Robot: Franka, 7 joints.
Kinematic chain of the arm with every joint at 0, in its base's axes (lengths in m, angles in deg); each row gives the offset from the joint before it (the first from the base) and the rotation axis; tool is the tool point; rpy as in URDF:
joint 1: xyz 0 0 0.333 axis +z
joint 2: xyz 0 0 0 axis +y
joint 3: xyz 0 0 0.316 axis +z
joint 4: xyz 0.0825 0 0 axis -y
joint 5: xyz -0.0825 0 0.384 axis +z
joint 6: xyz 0 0 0 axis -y
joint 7: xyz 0.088 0 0 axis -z
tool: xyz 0 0 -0.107 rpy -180 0 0
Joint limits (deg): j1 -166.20..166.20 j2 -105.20..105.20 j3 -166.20..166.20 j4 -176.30..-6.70 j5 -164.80..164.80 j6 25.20..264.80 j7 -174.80..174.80
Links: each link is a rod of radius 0.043 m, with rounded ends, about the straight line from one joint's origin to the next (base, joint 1, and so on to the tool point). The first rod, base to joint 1, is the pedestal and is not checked.
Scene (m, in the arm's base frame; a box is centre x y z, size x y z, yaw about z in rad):
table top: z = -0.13
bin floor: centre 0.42 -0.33 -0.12 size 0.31 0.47 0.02 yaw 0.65
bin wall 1: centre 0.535 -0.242 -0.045 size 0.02 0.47 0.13 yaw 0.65
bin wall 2: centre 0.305 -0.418 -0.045 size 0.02 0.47 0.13 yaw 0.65
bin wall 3: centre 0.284 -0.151 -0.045 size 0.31 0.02 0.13 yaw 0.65
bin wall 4: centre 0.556 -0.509 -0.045 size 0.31 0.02 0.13 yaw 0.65
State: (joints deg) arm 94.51 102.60 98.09 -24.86 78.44 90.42 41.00
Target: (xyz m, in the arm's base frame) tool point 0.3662 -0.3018 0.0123
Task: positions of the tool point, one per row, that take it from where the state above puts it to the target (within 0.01 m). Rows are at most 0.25 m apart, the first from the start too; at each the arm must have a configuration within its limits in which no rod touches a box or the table.
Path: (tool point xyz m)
1: -0.2171 0.7671 0.3214
2: -0.1476 0.7654 0.3050
3: -0.0498 0.7524 0.2575
4: 0.0792 0.7135 0.1944
5: 0.2289 0.6307 0.1329
6: 0.3741 0.4929 0.0885
7: 0.4825 0.3034 0.0714
8: 0.5242 0.0835 0.0847
9: 0.4836 -0.1313 0.1249
10: 0.3662 -0.3018 0.1834
11: 0.3726 -0.3050 0.0997
12: 0.3662 -0.3018 0.0123

